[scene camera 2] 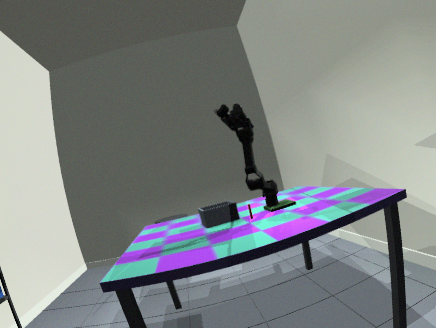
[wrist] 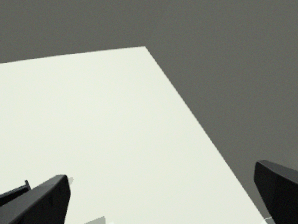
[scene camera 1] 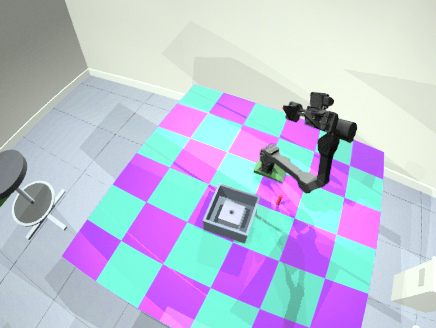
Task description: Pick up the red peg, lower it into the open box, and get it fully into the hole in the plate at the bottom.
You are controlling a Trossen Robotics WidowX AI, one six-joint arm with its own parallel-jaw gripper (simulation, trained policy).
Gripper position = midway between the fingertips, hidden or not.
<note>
In view: the gripper [scene camera 1: 293, 109] and a grey box [scene camera 1: 223, 193].
The grey box is seen too in scene camera 2 [scene camera 2: 212, 215]. The gripper is seen too in the wrist view [wrist: 163, 178]. The wrist view does not show the grey box: it is out of frame.
</note>
